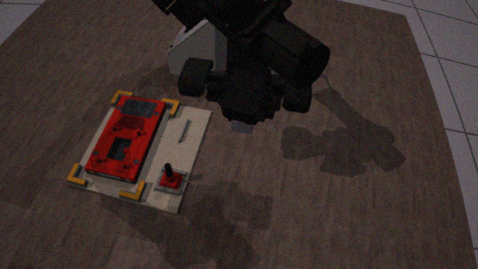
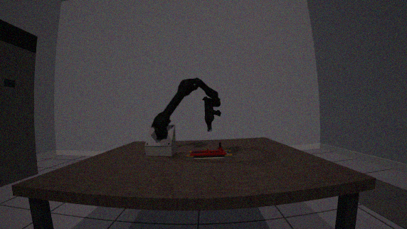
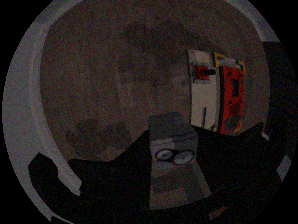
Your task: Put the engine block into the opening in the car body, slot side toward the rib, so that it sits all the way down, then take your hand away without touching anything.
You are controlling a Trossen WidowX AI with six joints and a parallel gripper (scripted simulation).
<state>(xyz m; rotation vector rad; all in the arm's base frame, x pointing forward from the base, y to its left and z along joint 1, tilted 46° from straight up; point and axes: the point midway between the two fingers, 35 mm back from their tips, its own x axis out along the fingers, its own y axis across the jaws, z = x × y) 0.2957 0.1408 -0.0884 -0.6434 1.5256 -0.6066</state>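
Now: the black upright peg 11 cm to the right of my gripper tip, 10 cm below it and 7 cm ahead of it. Round my gripper tip: grey engine block 1 cm above.
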